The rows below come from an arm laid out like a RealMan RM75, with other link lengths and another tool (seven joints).
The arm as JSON. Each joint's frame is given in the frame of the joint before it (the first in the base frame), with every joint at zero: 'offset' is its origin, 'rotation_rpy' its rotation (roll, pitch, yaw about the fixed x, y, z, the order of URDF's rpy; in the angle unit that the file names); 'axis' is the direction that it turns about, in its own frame. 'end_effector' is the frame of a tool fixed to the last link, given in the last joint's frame.
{
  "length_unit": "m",
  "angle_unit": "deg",
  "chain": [
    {
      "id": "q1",
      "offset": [
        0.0,
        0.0,
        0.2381
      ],
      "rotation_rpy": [
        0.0,
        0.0,
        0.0
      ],
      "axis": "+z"
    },
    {
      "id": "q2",
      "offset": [
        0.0,
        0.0,
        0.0
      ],
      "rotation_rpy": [
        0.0,
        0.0,
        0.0
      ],
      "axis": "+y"
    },
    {
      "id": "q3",
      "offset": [
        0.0,
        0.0,
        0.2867
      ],
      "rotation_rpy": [
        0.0,
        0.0,
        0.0
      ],
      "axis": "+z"
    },
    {
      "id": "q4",
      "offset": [
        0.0,
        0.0,
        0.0
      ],
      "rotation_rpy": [
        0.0,
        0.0,
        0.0
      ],
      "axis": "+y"
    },
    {
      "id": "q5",
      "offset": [
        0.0,
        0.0,
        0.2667
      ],
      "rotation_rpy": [
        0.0,
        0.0,
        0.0
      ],
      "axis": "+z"
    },
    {
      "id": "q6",
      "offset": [
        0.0,
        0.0,
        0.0
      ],
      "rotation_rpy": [
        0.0,
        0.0,
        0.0
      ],
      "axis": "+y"
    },
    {
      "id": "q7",
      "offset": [
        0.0,
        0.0,
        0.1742
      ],
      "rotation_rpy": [
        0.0,
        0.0,
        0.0
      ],
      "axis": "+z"
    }
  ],
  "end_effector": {
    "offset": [
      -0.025,
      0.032,
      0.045
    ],
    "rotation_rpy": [
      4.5,
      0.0,
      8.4
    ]
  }
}
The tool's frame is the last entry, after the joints.
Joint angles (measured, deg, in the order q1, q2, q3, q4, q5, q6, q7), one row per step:
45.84 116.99 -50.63 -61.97 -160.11 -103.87 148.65
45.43 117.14 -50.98 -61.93 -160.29 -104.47 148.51
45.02 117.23 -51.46 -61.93 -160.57 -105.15 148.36
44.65 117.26 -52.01 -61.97 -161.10 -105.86 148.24
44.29 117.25 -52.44 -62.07 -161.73 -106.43 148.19
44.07 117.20 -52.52 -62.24 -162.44 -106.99 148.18
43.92 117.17 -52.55 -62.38 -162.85 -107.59 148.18
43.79 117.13 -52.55 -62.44 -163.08 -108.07 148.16
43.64 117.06 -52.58 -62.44 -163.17 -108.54 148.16
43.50 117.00 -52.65 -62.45 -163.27 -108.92 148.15
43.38 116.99 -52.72 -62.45 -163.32 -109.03 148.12
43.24 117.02 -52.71 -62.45 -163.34 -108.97 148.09
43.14 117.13 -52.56 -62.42 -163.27 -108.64 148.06
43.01 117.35 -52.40 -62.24 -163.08 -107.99 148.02
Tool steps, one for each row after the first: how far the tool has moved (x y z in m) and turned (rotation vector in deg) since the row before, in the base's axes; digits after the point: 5 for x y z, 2 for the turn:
0.00310 -0.00505 -0.00225 -0.95 -0.22 -0.46
0.00339 -0.00526 -0.00176 -1.03 -0.43 -0.43
0.00398 -0.00506 -0.00095 -1.02 -0.76 -0.44
0.00431 -0.00407 0.00007 -0.71 -0.83 -0.48
0.00362 -0.00276 0.00154 -0.38 -0.74 -0.51
0.00201 -0.00263 0.00106 -0.42 -0.39 -0.43
0.00152 -0.00219 0.00077 -0.35 -0.20 -0.36
0.00141 -0.00227 0.00061 -0.38 -0.10 -0.39
0.00132 -0.00195 0.00050 -0.33 -0.14 -0.31
0.00099 -0.00103 0.00000 -0.15 -0.08 -0.13
0.00103 -0.00051 -0.00020 0.02 0.00 -0.09
0.00045 0.00052 -0.00078 0.27 0.20 0.02
0.00044 0.00091 -0.00228 0.37 0.39 0.07

